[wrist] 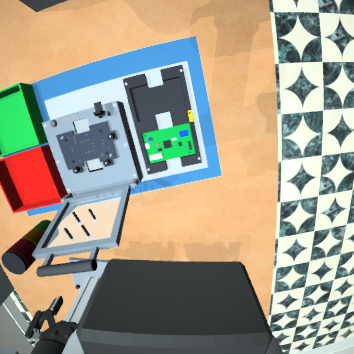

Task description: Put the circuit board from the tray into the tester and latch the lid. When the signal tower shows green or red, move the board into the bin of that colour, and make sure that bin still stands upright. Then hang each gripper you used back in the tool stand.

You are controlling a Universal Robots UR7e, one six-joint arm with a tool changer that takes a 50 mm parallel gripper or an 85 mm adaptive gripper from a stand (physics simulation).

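Frame: origin at the arm's base, x left, y back, z up, level; millimetres.
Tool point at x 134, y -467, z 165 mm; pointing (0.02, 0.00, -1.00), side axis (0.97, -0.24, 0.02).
Offsets run from my tool point to a thing's top centre. "*": to the spot under its first point. Level surfaces: height alone.
The green circuit board {dx -12, dy +11, dz -426 mm} (169, 143) lies in the lower pocket of the dark tray {* dx -20, dy +106, dz -435 mm} (155, 102); the upper pocket is empty. The grey tester {* dx -119, dy -2, dz -393 mm} (121, 162) stands left of the tray, its dark board nest bare. Its lid (121, 220) is swung wide open toward the bottom of the view. The signal tower {* dx -265, dy -69, dz -218 mm} (25, 246) shows dark red, yellow and green segments, with no lit colour visible. The green bin {* dx -303, dy +146, dz -419 mm} (33, 117) and red bin {dx -382, dy +6, dz -406 mm} (54, 172) stand upright at the left. The arm's gripper fingers do not show; a large dark block fills the bottom middle.
A black jointed gripper (47, 320) is at the lower left, beside a grey metal part of the tool stand (86, 295), mostly hidden by the dark block. A blue mat {dz -451 mm} (207, 160) lies under the tray and tester. The table's edge borders the patterned floor (300, 135) at right.
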